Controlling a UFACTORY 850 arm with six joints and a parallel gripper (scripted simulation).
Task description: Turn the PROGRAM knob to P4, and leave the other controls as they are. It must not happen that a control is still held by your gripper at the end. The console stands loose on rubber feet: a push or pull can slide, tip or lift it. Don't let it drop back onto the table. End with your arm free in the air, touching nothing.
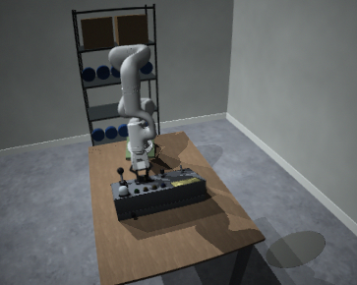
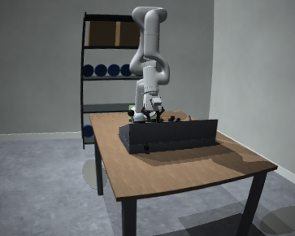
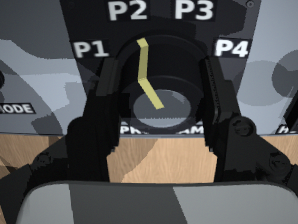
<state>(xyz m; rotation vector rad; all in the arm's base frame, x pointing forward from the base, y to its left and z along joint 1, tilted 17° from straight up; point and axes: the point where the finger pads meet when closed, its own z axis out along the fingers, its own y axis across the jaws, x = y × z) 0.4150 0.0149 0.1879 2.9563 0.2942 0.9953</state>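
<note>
Now: the dark console 2 cm ahead of my hand, 7 cm to the left of it and 3 cm below it. Round my hand: black ball-topped lever 12 cm to the right, 1 cm above; then mode knob 2 cm behind, 12 cm to the left.
</note>
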